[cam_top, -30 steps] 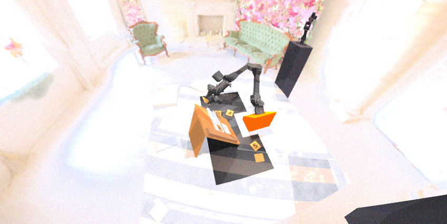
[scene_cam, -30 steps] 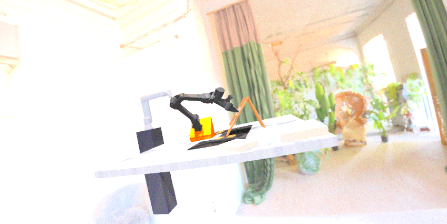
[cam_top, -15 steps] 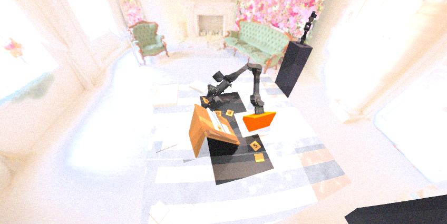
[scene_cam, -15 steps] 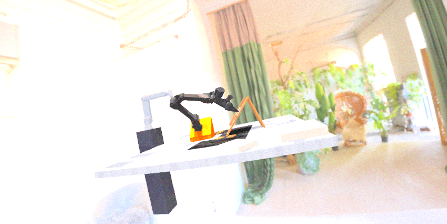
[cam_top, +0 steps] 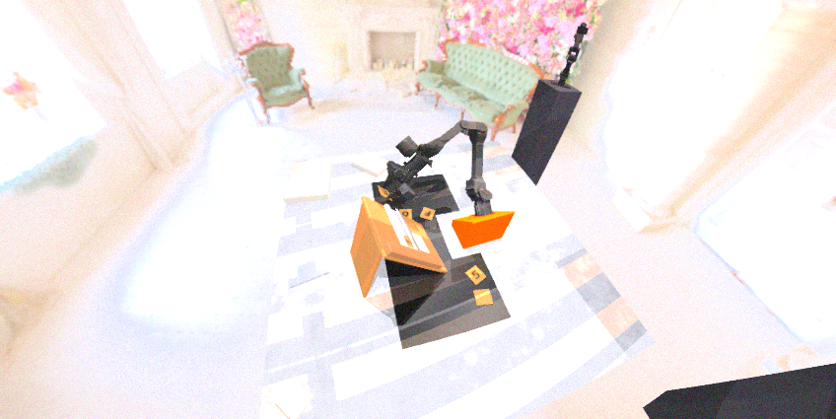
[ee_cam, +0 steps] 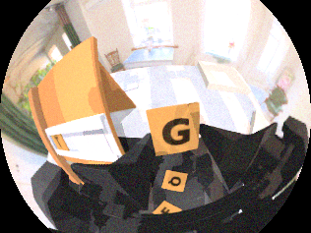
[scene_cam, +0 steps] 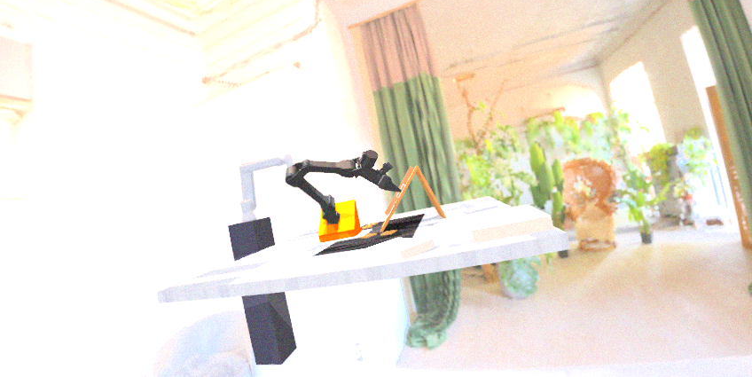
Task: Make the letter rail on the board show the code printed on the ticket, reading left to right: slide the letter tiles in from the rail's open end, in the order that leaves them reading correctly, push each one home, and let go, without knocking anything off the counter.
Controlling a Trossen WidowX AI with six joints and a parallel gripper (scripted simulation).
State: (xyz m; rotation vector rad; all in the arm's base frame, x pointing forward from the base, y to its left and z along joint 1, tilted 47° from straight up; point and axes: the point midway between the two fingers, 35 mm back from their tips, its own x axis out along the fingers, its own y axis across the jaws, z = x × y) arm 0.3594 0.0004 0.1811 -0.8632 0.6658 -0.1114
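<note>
The ticket is 100 mm behind my gripper tip, 200 mm to the left of it and 80 mm below it. From my gripper tip the other things lie so: black mat (190 mm behind, 130 mm to the left, 170 mm below); then tile marked 5 (290 mm behind, 330 mm to the left, 170 mm below); then tile marked g (right at my gripper tip).
</note>
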